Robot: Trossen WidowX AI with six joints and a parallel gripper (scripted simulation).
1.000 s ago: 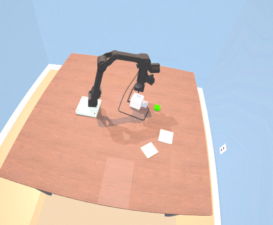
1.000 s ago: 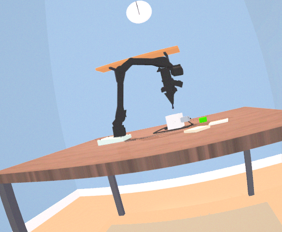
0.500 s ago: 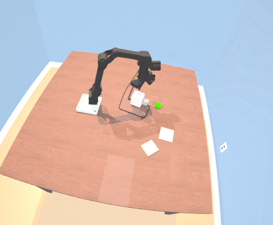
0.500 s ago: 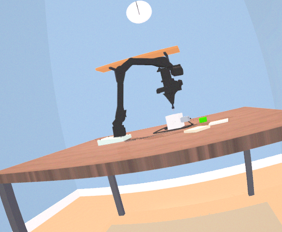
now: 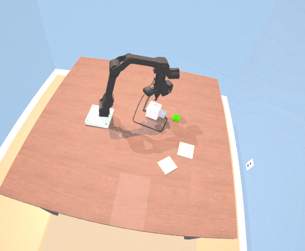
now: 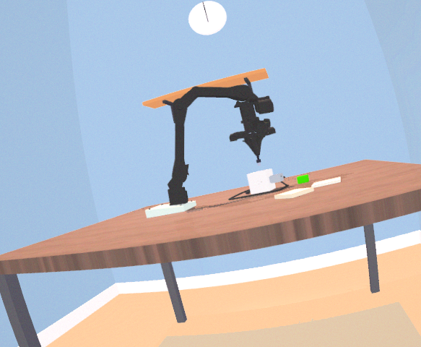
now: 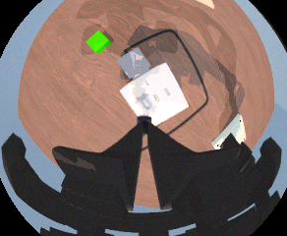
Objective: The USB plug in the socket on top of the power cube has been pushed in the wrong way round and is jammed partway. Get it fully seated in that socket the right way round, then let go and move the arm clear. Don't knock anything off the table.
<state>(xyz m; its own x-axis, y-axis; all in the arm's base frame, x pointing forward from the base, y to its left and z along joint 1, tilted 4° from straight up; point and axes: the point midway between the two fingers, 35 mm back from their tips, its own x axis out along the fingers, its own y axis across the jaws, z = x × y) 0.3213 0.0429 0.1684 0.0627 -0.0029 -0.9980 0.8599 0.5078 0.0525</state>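
Right now the small usb plug is 20 mm below my gripper tip. The rest, counted from my gripper tip: small green block 150 mm ahead, 120 mm below, 60 mm to the right.
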